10 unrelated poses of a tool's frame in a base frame.
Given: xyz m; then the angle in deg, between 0 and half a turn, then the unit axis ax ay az.
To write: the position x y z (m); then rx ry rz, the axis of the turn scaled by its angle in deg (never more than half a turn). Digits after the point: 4 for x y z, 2 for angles.
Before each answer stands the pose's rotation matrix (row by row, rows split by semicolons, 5 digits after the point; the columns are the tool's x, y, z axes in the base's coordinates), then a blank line. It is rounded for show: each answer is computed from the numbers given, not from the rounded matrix.
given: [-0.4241, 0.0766, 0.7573, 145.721, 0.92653, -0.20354, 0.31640]
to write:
0.74151 -0.52262 0.42075; -0.16621 -0.75064 -0.63946; 0.65003 0.40423 -0.64347

[-0.4241, 0.0766, 0.7573, 135.02, -29.66, 46.11]
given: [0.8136, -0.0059, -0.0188, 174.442, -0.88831, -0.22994, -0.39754]
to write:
0.57917 0.44606 0.68234; 0.36905 -0.88980 0.26843; 0.72688 0.09635 -0.67997

[0.8136, -0.0059, -0.0188, -154.96, -40.11, -69.35]
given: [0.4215, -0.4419, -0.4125, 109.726, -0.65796, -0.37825, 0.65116]
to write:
0.24151 -0.28007 -0.92910; 0.94583 -0.14616 0.28992; -0.21699 -0.94879 0.22960

[0.4215, -0.4419, -0.4125, -72.20, -41.50, 71.45]
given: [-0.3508, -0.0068, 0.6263, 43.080, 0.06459, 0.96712, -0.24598]
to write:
0.73153 0.18485 0.65628; -0.15117 0.98256 -0.10825; -0.66484 -0.02002 0.74671

[-0.3508, -0.0068, 0.6263, 2.78, 41.66, -10.60]
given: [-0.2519, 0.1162, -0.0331, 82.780, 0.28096, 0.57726, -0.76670]
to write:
0.19470 0.90243 0.38434; -0.61882 0.41703 -0.66570; -0.76102 -0.10823 0.63963

[-0.2519, 0.1162, -0.0331, 23.26, 47.79, -63.47]
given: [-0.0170, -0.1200, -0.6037, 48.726, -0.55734, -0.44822, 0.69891]
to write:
0.76538 -0.44025 -0.46944; 0.61029 0.72803 0.31226; 0.20429 -0.52549 0.82591

[-0.0170, -0.1200, -0.6037, -27.16, -21.84, 34.06]
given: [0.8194, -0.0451, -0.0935, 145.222, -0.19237, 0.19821, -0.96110]
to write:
-0.75397 0.47876 0.44980; -0.61766 -0.74981 -0.23724; 0.22369 -0.45669 0.86104

[0.8194, -0.0451, -0.0935, -27.94, 28.78, -139.57]
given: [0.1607, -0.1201, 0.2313, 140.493, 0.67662, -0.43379, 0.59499]
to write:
0.03949 -0.89848 0.43723; -0.14145 -0.43819 -0.88768; 0.98916 -0.02679 -0.14440

[0.1607, -0.1201, 0.2313, 95.06, -60.94, 83.59]
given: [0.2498, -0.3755, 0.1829, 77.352, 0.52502, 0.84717, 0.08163]
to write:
0.43425 0.26774 0.86008; 0.42704 0.77951 -0.45827; -0.79314 0.56629 0.22417

[0.2498, -0.3755, 0.1829, 40.61, 65.53, 6.31]
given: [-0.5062, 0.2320, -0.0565, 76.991, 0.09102, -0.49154, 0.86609]
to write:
0.23152 -0.87853 -0.41784; 0.80919 0.41233 -0.41857; 0.54001 -0.24120 0.80636

[-0.5062, 0.2320, -0.0565, 7.01, -37.84, 66.68]
